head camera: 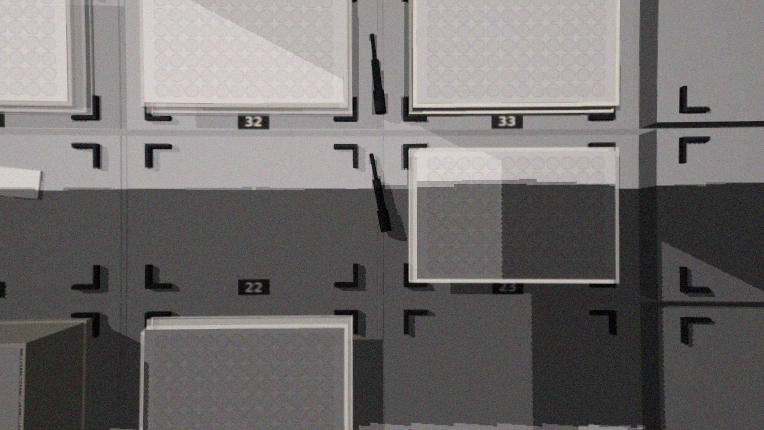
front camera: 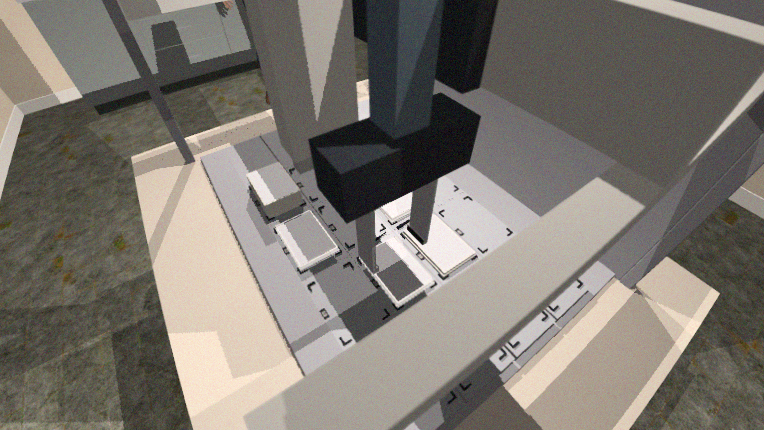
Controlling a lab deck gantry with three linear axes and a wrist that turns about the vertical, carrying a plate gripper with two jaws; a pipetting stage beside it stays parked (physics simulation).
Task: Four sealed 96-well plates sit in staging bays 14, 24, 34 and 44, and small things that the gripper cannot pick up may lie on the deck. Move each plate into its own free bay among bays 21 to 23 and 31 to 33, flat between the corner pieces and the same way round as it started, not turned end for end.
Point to a bay 34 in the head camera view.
709,54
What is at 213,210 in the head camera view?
A bay 22.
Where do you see a bay 43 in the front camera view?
At 482,229
